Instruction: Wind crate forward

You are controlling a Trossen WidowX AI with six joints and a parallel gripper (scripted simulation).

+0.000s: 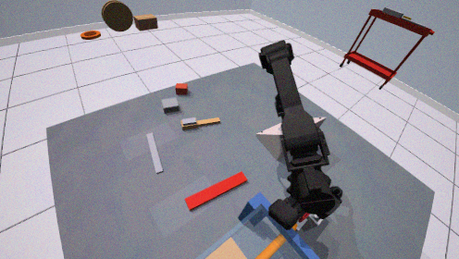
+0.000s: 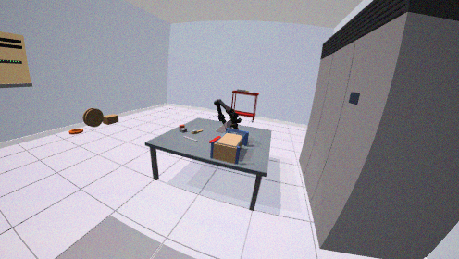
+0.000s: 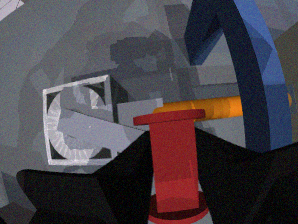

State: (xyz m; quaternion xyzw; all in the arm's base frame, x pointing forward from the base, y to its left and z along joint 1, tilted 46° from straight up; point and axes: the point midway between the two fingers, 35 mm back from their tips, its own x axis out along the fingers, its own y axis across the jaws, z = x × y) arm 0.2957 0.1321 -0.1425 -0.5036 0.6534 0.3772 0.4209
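Right now the blue frame is 7 cm ahead of my gripper tip, 3 cm below it and 1 cm to the left of it. Also, from my gripper tip: red knob (2 cm to the right); then hand winch (11 cm behind, 10 cm below, 2 cm to the left); then winch handle (4 cm behind, 3 cm below).
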